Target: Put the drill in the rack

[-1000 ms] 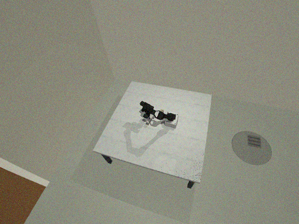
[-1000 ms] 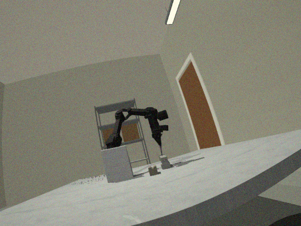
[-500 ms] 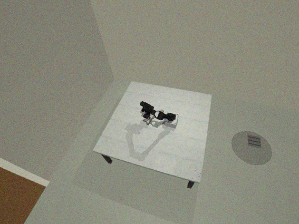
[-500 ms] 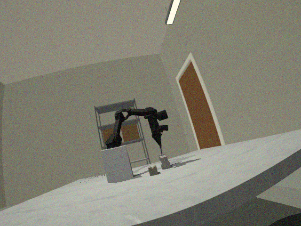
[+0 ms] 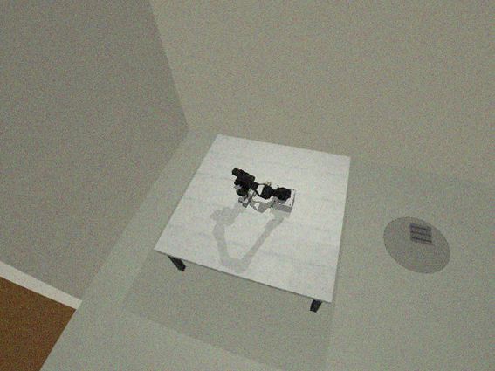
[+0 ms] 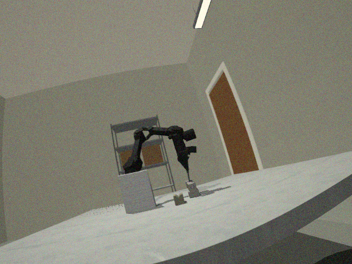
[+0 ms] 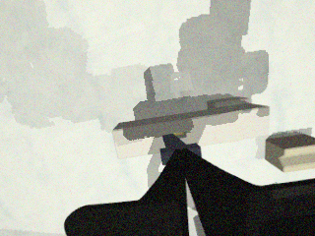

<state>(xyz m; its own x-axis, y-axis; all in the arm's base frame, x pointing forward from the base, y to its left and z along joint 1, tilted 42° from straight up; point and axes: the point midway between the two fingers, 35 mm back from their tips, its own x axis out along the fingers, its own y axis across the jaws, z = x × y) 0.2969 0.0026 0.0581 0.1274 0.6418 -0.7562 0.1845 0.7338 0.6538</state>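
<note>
The drill lies 8 cm below my gripper tip, 5 cm to the right of it and 2 cm behind it. The rest, counted from my gripper tip: dark blue key (3 cm below); then grey fixture block (9 cm below, 3 cm to the right, 1 cm behind); then rack (18 cm to the right, 12 cm below, 12 cm behind).
</note>
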